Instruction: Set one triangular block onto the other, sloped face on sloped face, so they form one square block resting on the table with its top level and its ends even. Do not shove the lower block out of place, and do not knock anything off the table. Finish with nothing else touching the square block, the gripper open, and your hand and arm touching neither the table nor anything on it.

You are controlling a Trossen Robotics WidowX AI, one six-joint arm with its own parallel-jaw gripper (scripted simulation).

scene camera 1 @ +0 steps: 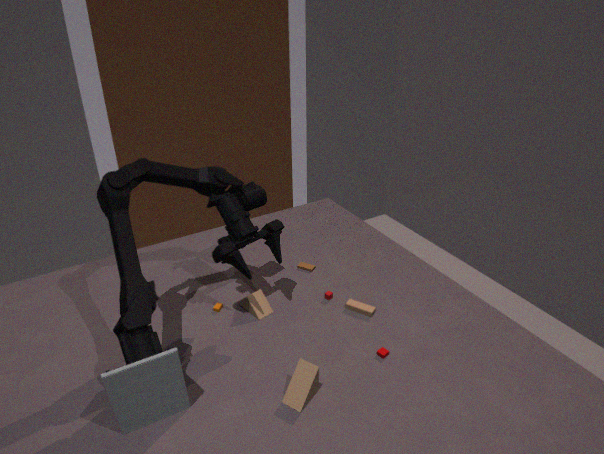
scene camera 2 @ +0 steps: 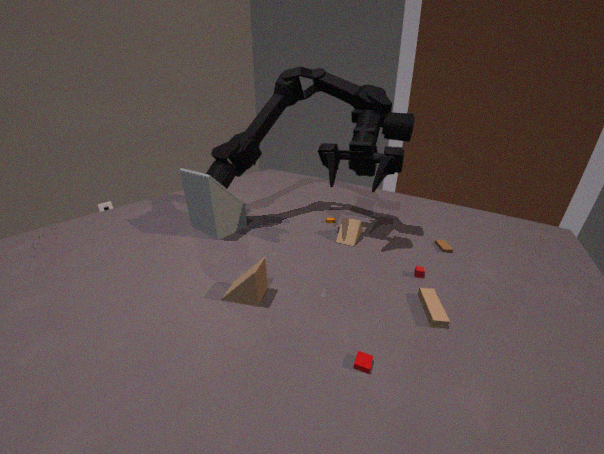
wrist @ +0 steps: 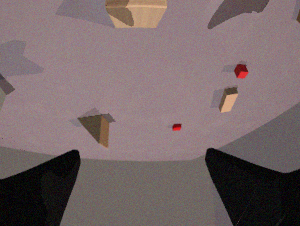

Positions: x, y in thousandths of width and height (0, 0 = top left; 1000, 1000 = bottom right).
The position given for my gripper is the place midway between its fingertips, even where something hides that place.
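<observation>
A flat tan plank (scene camera 2: 723, 695) is part of this scene, and so is a triangular block (scene camera 1: 504, 849). As for my gripper (scene camera 2: 582, 415), it is open and holds nothing. I can find the gripper in scene camera 1 (scene camera 1: 441, 596) too, and again in the wrist view (wrist: 478, 697).
</observation>
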